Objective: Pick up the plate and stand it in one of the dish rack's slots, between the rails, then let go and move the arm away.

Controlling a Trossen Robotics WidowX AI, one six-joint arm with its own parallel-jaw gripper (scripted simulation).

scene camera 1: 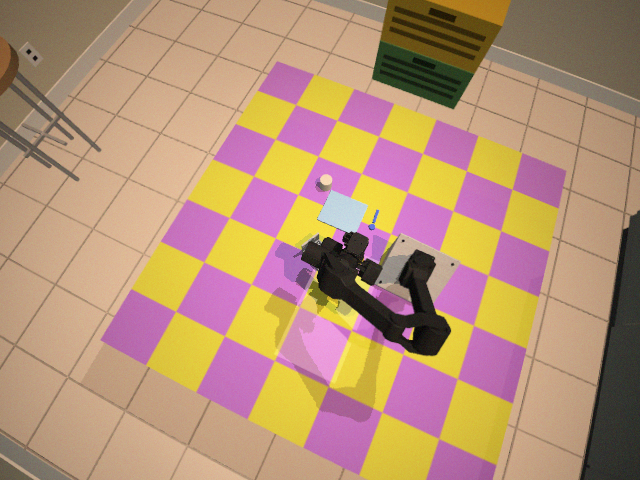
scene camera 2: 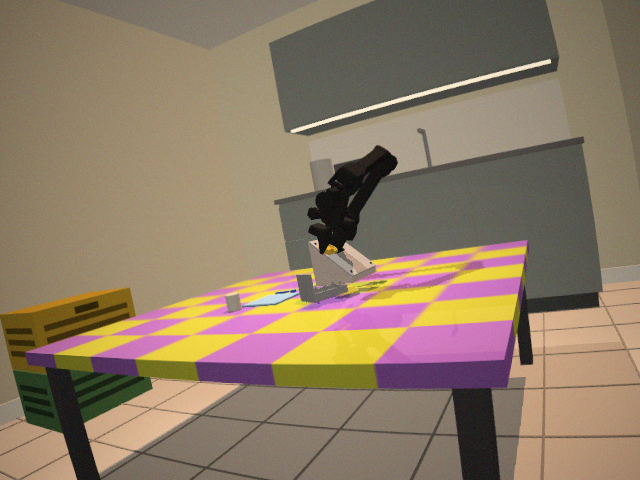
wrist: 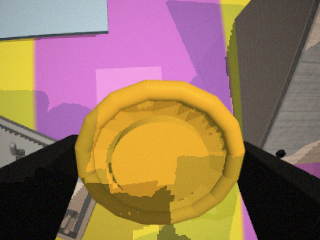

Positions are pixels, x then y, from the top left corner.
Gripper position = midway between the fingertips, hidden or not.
My gripper (scene camera 1: 354, 256) holds a yellow plate (wrist: 161, 152).
